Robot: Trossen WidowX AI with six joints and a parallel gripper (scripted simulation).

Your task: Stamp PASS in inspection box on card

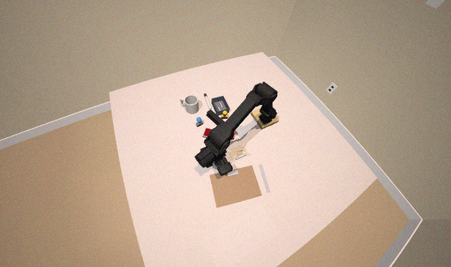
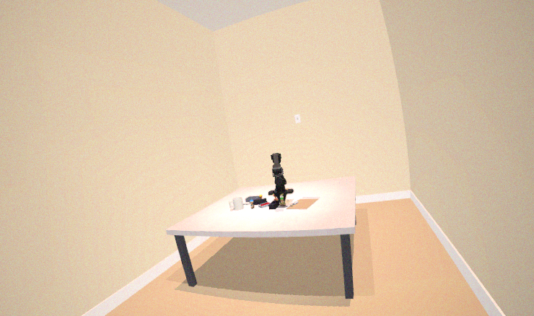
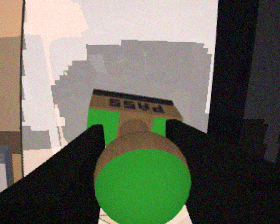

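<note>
My gripper tip is 16 cm to the left of the red ink pad, 4 cm past it and 2 cm above it. The rest, counted from my gripper tip: black box (7 cm to the right, 1 cm below); then cream card (13 cm behind, 3 cm below); then red-knobbed stamp (15 cm behind, 11 cm to the right, 1 cm below).
</note>
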